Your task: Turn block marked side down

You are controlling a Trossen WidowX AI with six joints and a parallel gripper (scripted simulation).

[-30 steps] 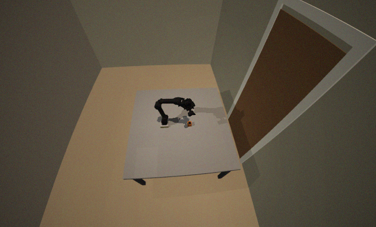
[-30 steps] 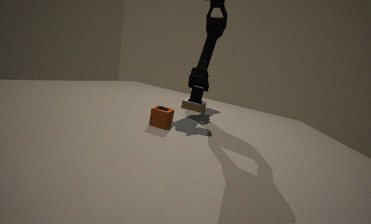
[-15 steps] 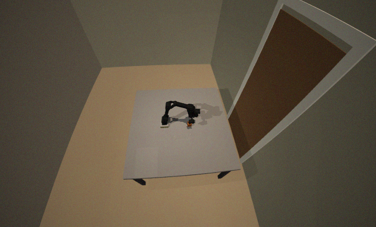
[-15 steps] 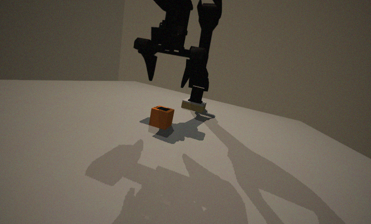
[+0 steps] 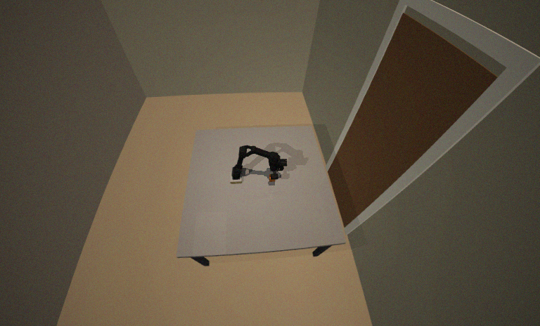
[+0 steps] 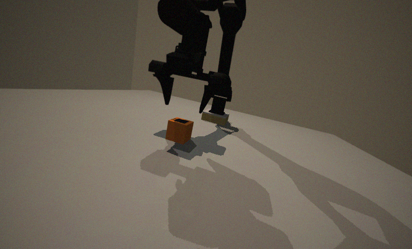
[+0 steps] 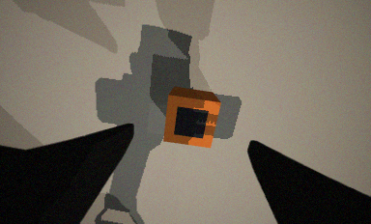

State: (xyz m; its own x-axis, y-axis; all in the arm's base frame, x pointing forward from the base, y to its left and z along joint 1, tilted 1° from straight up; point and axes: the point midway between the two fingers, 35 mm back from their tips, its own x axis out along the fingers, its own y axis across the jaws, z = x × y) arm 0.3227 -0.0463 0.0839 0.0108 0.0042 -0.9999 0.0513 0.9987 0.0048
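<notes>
Right now my gripper tip is 5 cm above the orange block.
</notes>
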